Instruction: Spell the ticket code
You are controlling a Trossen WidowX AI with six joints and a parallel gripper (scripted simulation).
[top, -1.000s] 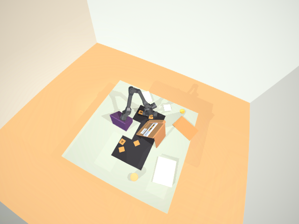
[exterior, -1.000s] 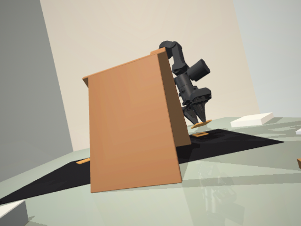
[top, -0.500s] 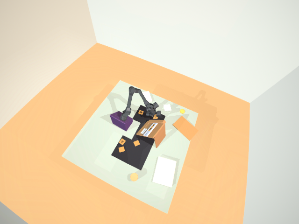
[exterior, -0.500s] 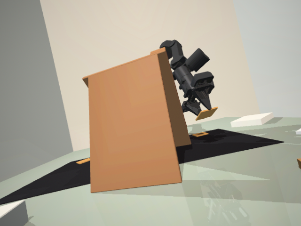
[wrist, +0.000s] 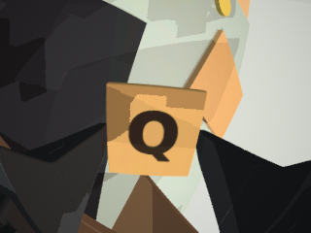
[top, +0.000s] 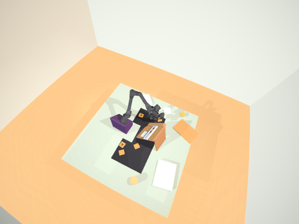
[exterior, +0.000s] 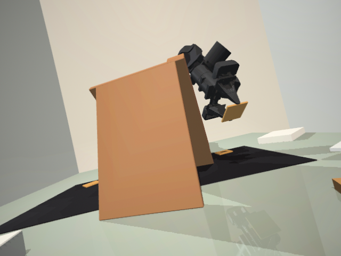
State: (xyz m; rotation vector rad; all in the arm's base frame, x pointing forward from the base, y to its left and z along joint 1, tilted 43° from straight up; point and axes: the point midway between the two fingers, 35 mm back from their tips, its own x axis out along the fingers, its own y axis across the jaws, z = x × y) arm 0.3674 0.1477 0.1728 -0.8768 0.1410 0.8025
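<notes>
The white ticket is 24 cm to the right of my gripper tip, 12 cm behind it and 5 cm below it. From my gripper tip the other things lie so: orange slab 38 cm ahead, 14 cm below, 4 cm to the left; black mat 24 cm to the right, 18 cm behind, 14 cm below; orange tile marked q right at my gripper tip.
</notes>
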